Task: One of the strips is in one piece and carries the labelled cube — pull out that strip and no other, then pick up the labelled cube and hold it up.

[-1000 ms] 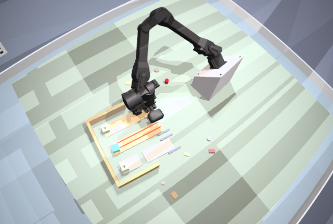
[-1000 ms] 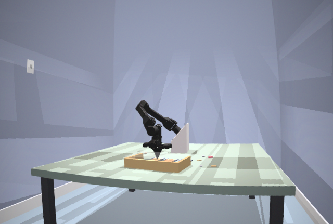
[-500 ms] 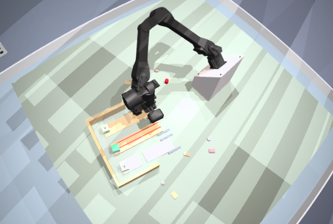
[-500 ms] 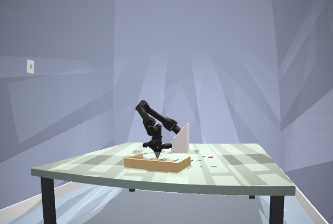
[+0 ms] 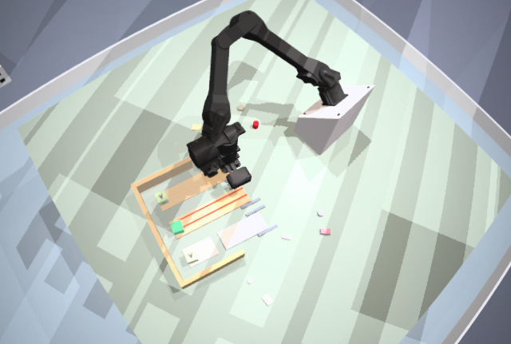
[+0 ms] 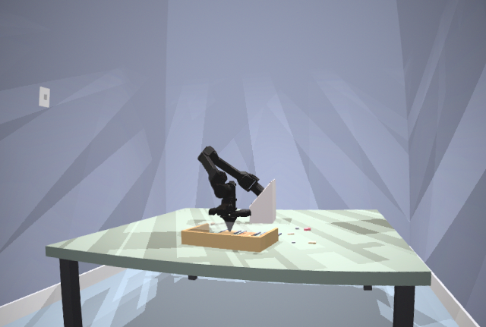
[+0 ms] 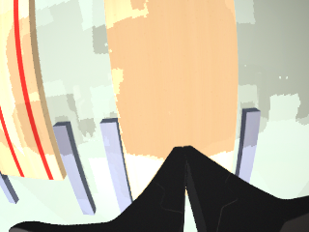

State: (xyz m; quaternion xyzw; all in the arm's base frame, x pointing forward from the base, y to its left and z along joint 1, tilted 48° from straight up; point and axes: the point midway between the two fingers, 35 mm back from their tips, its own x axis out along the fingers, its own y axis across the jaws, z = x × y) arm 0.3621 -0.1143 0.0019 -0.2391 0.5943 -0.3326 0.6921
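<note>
Right now the tan strip is 10 cm ahead of my gripper tip and 2 cm to the right of it. From my gripper tip the other things lie so: red cylinder 17 cm behind, 6 cm to the right, 1 cm above; then pink block 10 cm behind, 33 cm to the left.
</note>
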